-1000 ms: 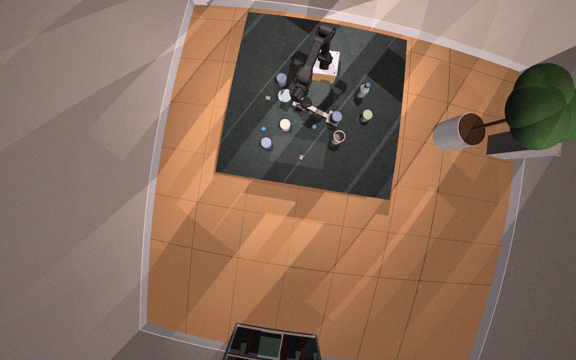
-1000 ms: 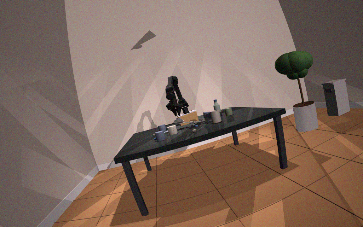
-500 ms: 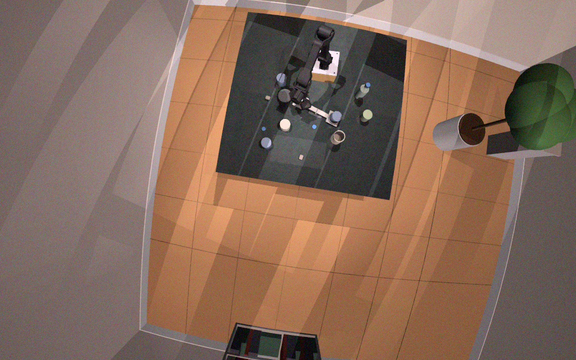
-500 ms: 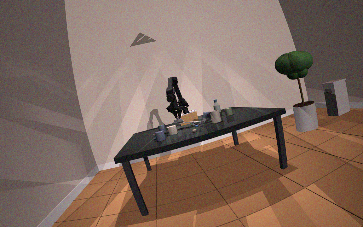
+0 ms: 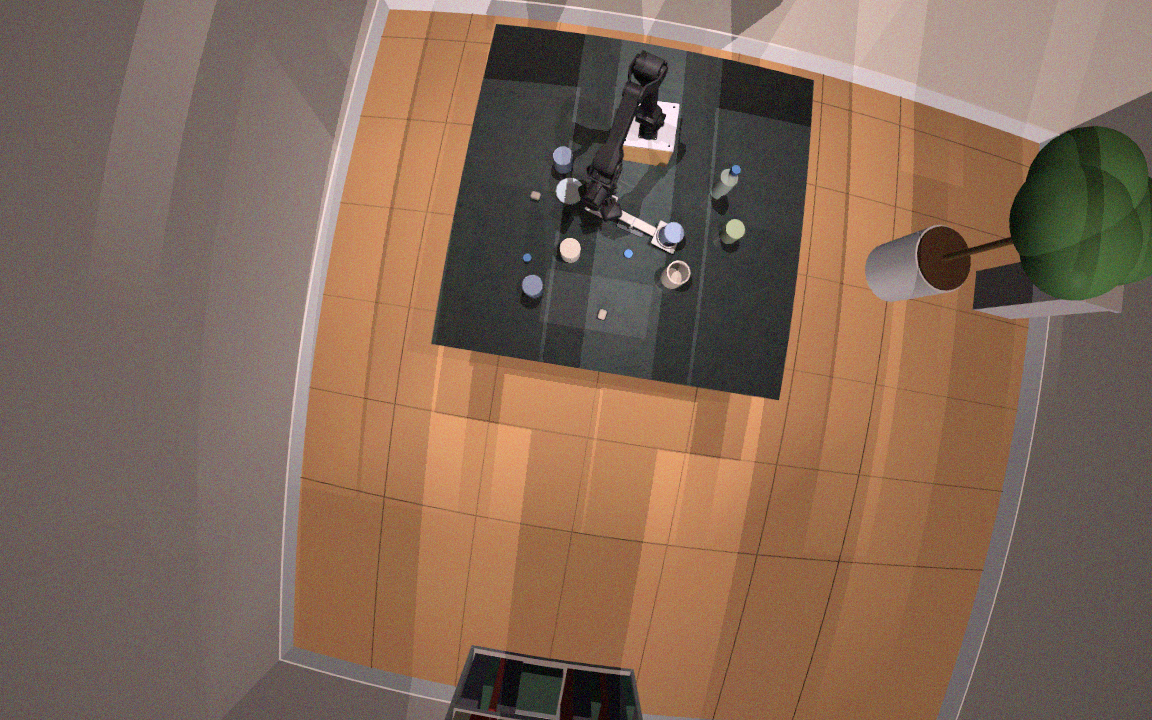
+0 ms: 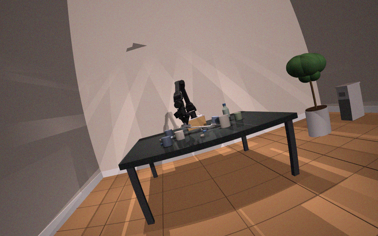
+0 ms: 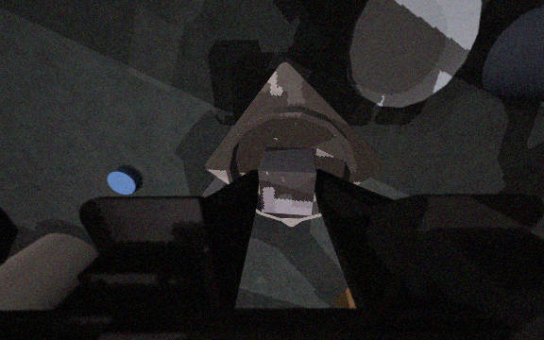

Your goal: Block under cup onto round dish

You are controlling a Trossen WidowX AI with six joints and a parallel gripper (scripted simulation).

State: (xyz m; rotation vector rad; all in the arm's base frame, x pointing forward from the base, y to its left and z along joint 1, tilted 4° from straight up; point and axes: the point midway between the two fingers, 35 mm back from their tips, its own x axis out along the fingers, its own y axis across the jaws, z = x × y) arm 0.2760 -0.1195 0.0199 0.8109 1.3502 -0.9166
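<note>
Now: the round grey dish 120 mm to the right of my gripper tip, 80 mm below it and 60 mm behind it. Round my gripper tip: cream cup 190 mm ahead, 80 mm to the right, 50 mm below; balance beam 120 mm to the left, 40 mm below, 30 mm ahead; grey block right at my gripper tip.
</note>
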